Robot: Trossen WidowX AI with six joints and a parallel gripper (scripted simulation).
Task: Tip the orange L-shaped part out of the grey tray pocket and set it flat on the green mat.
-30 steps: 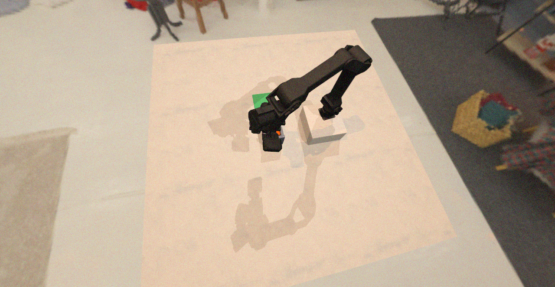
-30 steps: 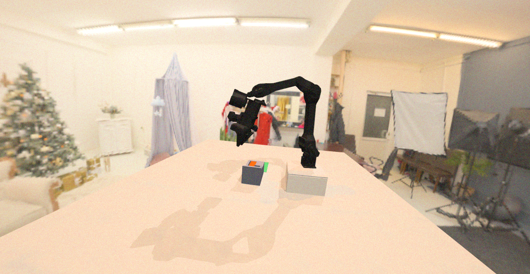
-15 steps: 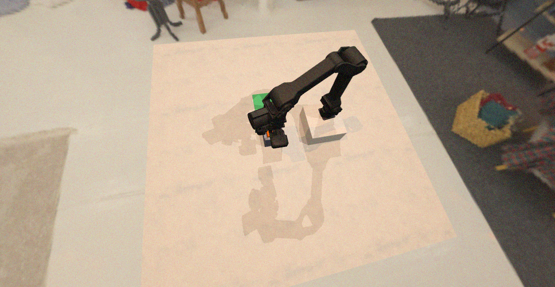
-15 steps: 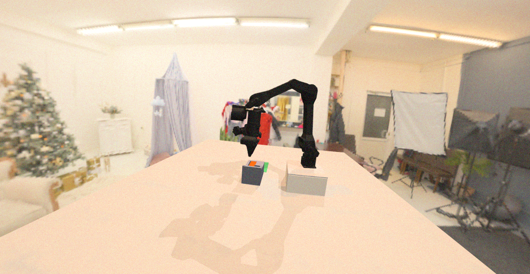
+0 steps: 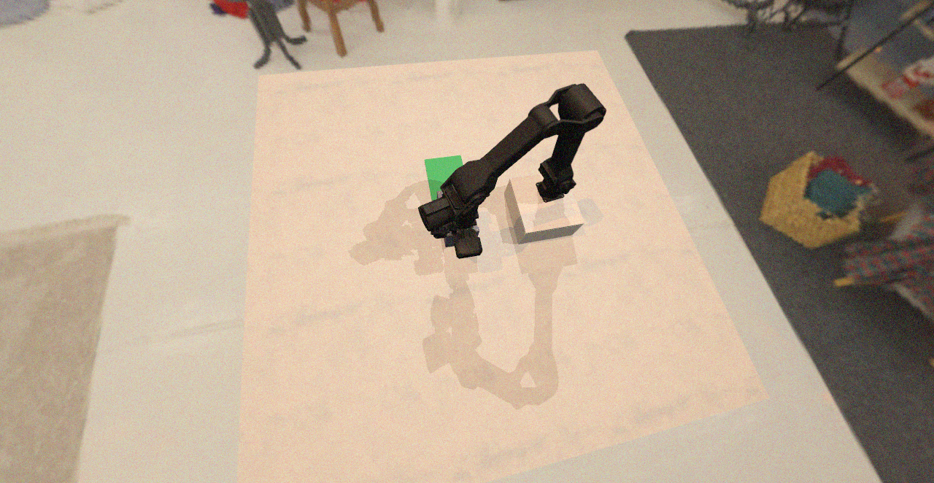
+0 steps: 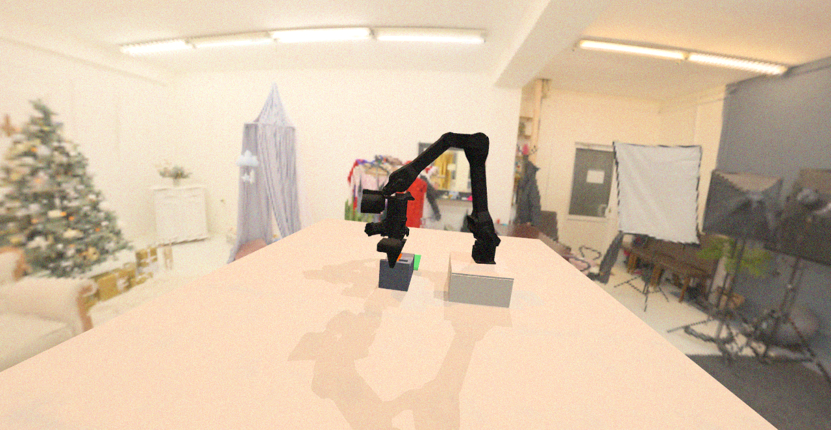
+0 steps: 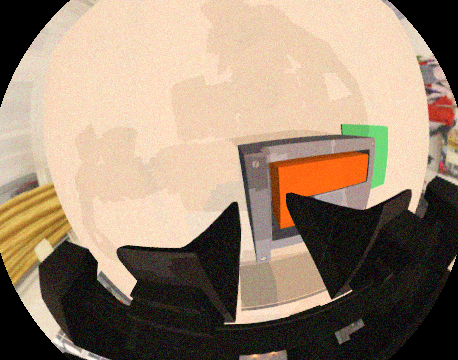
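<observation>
Right now the orange L-shaped part is 2 cm behind my gripper tip, 6 cm to the right of it and 3 cm below it. Round my gripper tip: green mat: 3 cm behind, 22 cm to the right, 9 cm below.
</observation>
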